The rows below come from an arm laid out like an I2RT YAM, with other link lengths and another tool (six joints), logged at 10 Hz.
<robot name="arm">
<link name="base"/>
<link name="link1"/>
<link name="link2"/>
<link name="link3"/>
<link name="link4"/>
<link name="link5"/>
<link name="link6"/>
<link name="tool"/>
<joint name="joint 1" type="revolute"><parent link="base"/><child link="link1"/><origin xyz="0 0 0.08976" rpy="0 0 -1.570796"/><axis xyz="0 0 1"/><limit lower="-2.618" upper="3.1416"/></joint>
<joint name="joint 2" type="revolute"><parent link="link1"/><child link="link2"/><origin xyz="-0.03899 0.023 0.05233" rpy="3.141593 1.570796 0"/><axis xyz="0 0 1"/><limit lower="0" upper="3.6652"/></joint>
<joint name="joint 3" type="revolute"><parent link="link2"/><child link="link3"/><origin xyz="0 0.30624 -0.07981" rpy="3.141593 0 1.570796"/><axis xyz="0 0 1"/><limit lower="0" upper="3.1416"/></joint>
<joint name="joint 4" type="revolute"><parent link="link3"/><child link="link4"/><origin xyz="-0.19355 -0.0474 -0.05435" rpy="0 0 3.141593"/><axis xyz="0 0 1"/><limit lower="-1.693" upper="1.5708"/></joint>
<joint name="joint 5" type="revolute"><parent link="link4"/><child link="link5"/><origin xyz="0.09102 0.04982 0.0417" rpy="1.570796 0 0"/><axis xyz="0 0 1"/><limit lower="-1.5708" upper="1.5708"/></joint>
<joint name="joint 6" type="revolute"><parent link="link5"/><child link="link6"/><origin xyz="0.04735 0 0.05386" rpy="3.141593 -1.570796 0"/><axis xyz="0 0 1"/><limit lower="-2.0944" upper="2.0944"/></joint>
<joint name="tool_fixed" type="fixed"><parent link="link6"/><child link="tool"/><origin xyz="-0.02 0.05 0.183" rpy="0.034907 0 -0.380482"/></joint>
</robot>
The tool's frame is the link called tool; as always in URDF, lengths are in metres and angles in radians.
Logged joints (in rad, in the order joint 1, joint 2, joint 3, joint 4, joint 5, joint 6), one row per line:
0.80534 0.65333 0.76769 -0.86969 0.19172 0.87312
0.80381 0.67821 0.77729 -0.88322 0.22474 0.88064
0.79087 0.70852 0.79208 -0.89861 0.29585 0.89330
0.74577 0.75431 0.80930 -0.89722 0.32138 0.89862
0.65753 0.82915 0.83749 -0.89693 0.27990 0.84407
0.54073 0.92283 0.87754 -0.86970 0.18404 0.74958
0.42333 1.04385 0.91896 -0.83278 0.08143 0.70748
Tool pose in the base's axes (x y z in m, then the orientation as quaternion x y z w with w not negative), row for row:
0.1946 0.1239 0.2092 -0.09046 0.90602 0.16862 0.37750
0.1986 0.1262 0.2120 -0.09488 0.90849 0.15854 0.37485
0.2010 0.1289 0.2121 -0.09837 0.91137 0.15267 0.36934
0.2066 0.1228 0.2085 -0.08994 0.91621 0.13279 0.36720
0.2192 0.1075 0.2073 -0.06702 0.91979 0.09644 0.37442
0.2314 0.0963 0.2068 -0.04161 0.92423 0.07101 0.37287
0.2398 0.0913 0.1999 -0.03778 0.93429 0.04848 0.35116
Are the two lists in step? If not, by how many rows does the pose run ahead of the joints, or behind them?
The pose runs 2 rows behind the joints: the pose in row i belongs to the joints in row i - 2.
